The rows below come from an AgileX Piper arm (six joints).
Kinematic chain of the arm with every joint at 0, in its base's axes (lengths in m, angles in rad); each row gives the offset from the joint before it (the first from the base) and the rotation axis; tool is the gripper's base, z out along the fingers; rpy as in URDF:
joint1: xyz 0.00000 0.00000 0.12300 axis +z
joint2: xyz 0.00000 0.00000 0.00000 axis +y
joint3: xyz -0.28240 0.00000 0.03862 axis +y
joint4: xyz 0.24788 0.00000 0.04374 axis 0.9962 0 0.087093
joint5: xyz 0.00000 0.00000 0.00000 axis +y
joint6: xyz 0.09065 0.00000 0.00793 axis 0.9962 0 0.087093
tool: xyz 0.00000 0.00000 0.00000 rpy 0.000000 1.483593 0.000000
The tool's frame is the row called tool.
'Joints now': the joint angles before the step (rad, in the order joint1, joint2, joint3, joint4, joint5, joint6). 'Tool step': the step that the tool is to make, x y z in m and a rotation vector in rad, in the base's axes. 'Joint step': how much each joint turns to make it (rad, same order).
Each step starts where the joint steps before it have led.
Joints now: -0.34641, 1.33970, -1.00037, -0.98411, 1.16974, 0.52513
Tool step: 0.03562, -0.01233, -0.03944, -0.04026, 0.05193, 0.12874
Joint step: 0.00000, 0.14678, 0.03111, -0.13362, -0.16004, 0.08168
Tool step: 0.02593, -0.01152, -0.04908, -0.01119, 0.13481, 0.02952
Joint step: -0.00002, 0.18460, -0.00003, -0.10058, -0.02183, 0.06844
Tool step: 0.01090, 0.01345, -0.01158, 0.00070, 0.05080, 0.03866
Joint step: 0.05582, 0.04009, 0.00001, -0.00211, 0.02433, 0.00001
